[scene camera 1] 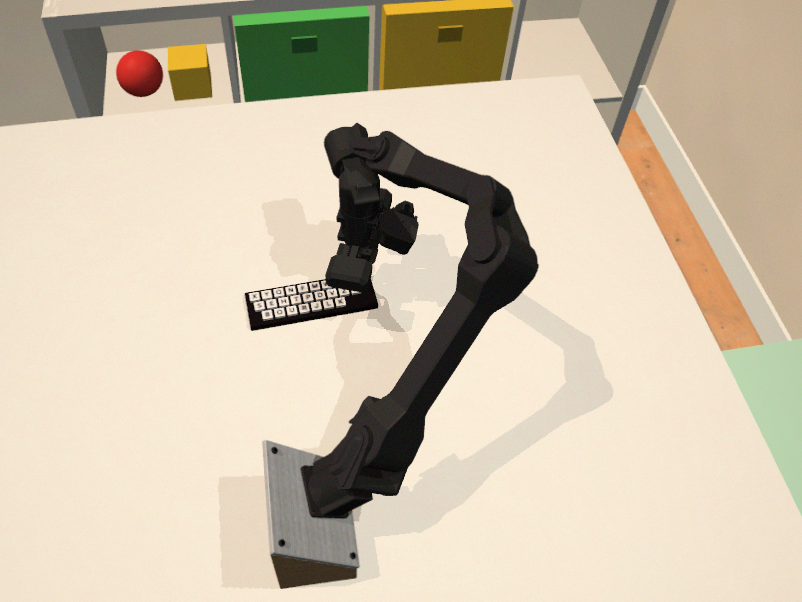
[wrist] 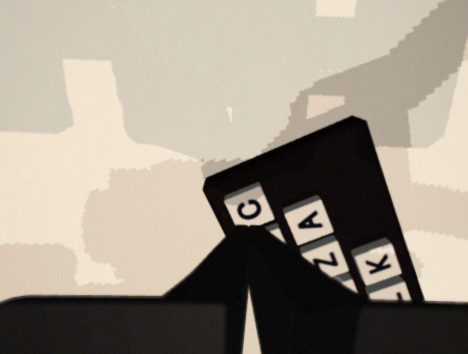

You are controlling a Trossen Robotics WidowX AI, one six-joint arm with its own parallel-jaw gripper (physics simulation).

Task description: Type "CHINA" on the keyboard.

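Places are measured from the arm's base along level axes (x up, y left, z back), in metres.
Where they show: gripper, between the fingertips: (wrist: 247, 237); arm's base, origin of its link: (scene camera 1: 323, 492).
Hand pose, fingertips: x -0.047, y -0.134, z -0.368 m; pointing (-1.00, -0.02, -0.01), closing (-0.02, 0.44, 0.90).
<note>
Each offset is from my fingertips to the centre of the thing. Level surfaces: height alone.
A black keyboard {dx -0.025, dy +0.085, dz +0.021 m} (scene camera 1: 314, 304) (wrist: 330, 165) with white letter keys lies on the table, below the gripper. In the wrist view the C key {dx -0.019, dy -0.002, dz +0.002 m} (wrist: 249, 209), the A key {dx -0.019, dy +0.013, dz +0.021 m} (wrist: 310, 220), part of the Z key {dx -0.019, dy +0.032, dz +0.021 m} (wrist: 326, 259) and the K key {dx -0.019, dy +0.042, dz +0.040 m} (wrist: 378, 262) show. The H key {dx -0.019, dy +0.128, dz +0.020 m} (scene camera 1: 283, 301), I key and N key are small in the scene view; the H and N lie left of the gripper, and I cannot make out the I. My gripper (wrist: 247, 237) is shut and empty. In the wrist view its tips overlap the lower edge of the C key and cover keys beside it. Whether they touch is unclear.
The arm's base plate (scene camera 1: 304, 531) stands at the front of the table {dx -0.033 m} (scene camera 1: 129, 388). Behind the table a shelf holds a red ball (scene camera 1: 139, 73), a yellow block (scene camera 1: 189, 72), a green drawer (scene camera 1: 304, 64) and a yellow drawer (scene camera 1: 446, 58).
</note>
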